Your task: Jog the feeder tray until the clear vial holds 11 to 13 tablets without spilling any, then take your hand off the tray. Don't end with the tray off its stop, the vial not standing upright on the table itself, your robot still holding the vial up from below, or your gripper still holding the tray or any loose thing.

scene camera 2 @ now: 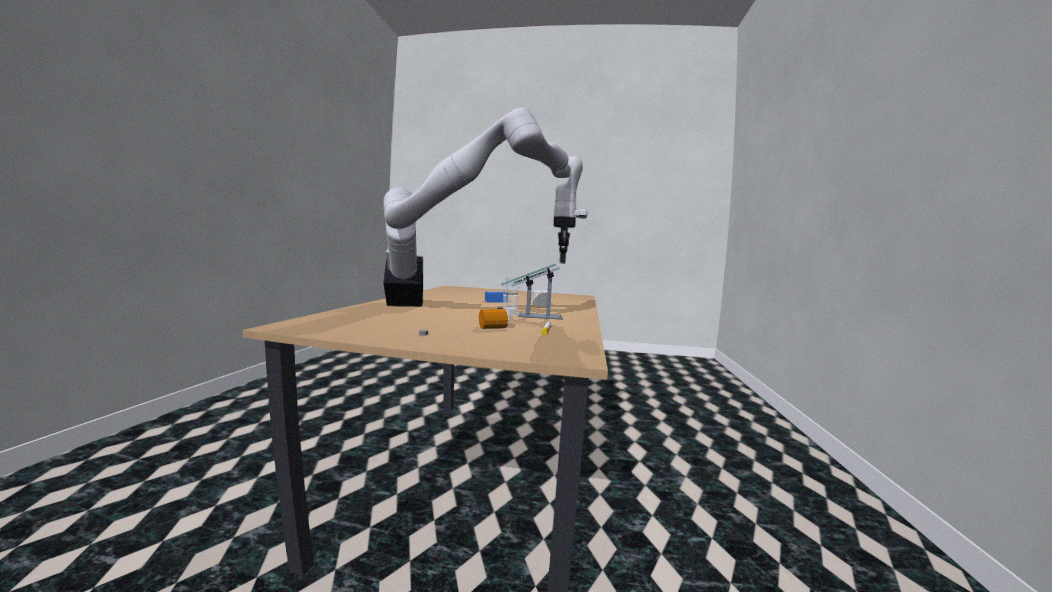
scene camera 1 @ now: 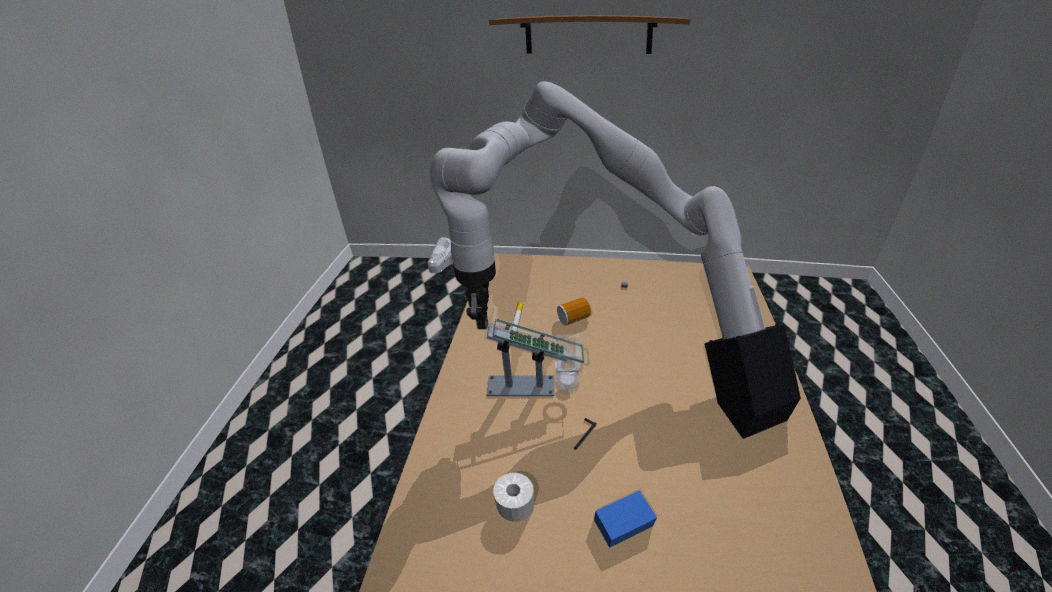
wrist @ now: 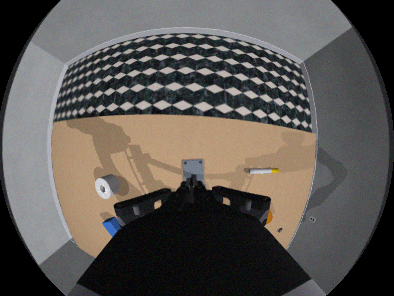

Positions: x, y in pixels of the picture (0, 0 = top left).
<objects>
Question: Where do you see a blue block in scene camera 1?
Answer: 631, 515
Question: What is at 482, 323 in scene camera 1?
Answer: My gripper.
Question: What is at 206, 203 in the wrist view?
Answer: My gripper.
</objects>
